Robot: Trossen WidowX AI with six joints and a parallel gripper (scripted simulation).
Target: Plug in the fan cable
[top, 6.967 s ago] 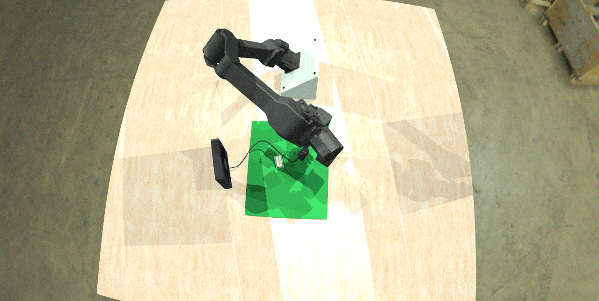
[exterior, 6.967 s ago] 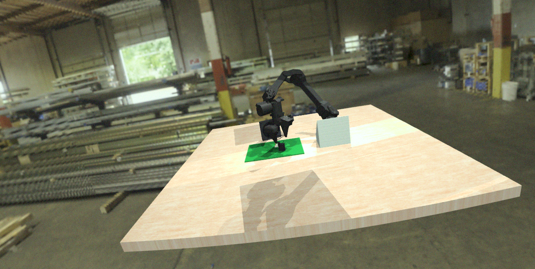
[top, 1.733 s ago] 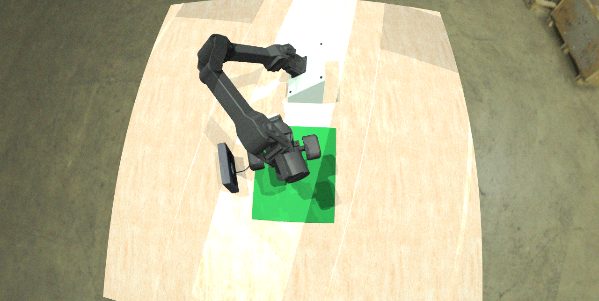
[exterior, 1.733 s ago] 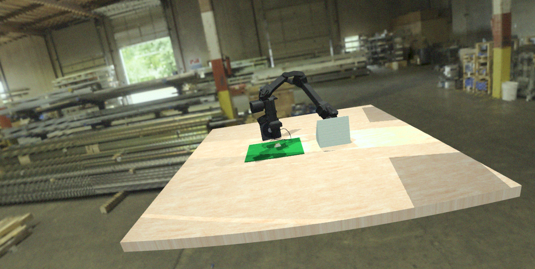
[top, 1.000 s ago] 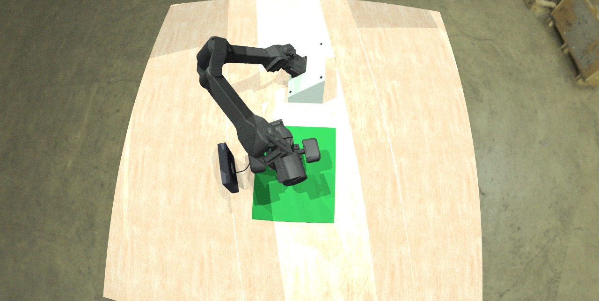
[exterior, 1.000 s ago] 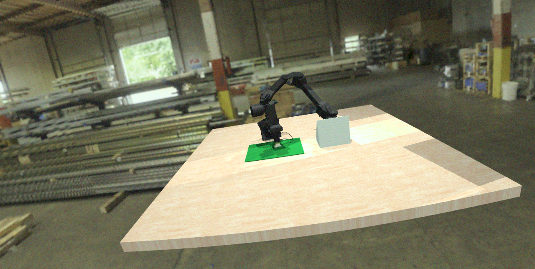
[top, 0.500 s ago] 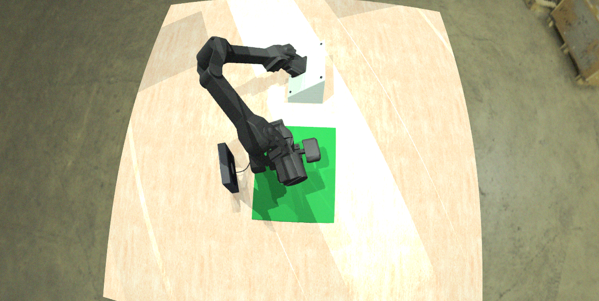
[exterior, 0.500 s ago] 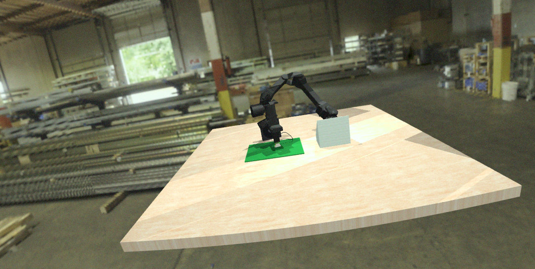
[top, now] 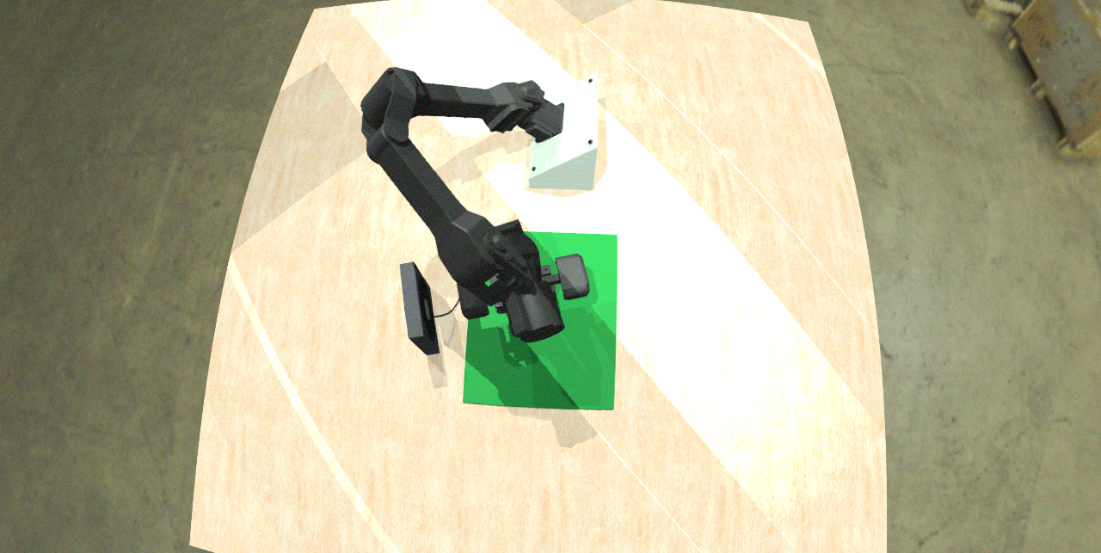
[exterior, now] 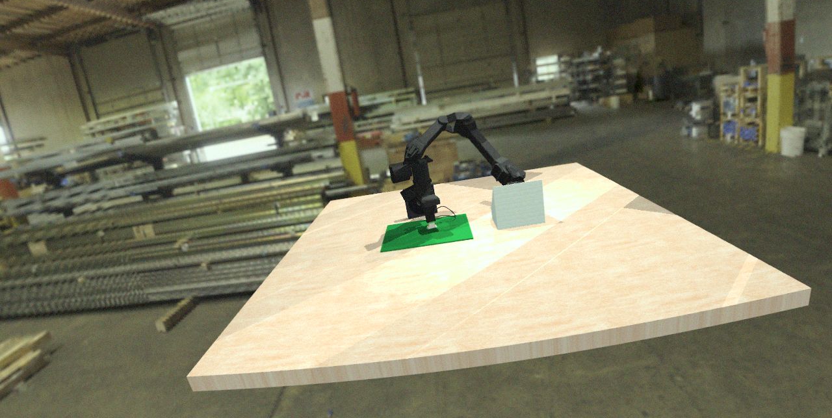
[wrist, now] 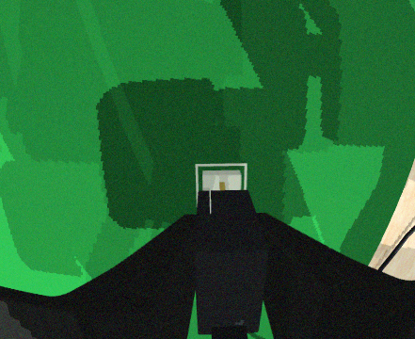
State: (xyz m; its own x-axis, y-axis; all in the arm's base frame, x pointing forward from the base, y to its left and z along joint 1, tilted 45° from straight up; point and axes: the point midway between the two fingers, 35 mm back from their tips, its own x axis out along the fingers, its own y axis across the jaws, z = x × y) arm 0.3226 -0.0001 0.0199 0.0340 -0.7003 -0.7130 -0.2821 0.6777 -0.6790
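The white four-pin fan header is 1 cm behind my gripper tip and 4 cm below it. The rest, counted from my gripper tip: dark grey fan plug (1 cm behind, 1 cm above); green board (1 cm ahead, 3 cm to the left, 5 cm below); black fan (3 cm ahead, 15 cm to the right, 2 cm above).
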